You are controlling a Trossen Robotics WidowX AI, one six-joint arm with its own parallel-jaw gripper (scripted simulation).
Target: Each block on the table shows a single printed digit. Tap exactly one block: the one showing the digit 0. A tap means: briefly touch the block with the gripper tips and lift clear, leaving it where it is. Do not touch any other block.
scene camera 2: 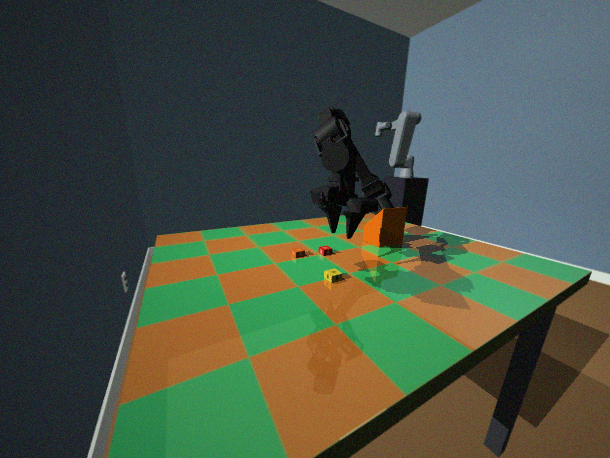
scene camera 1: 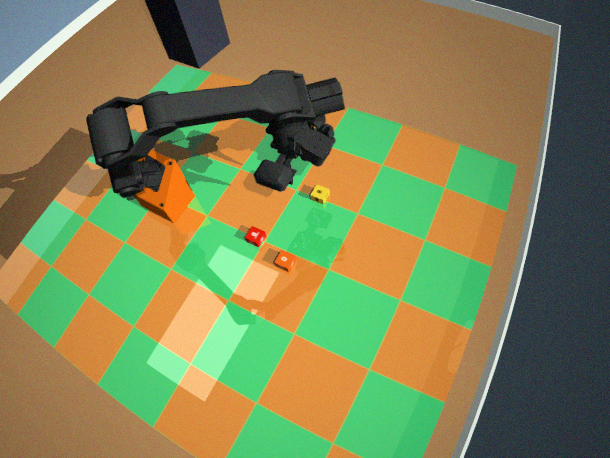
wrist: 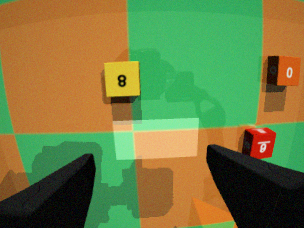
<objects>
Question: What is my gripper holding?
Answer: Nothing.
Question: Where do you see a red block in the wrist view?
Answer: At 258,143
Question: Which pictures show my gripper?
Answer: Scene camera 2, scene camera 1 and the wrist view: all of them.
</objects>
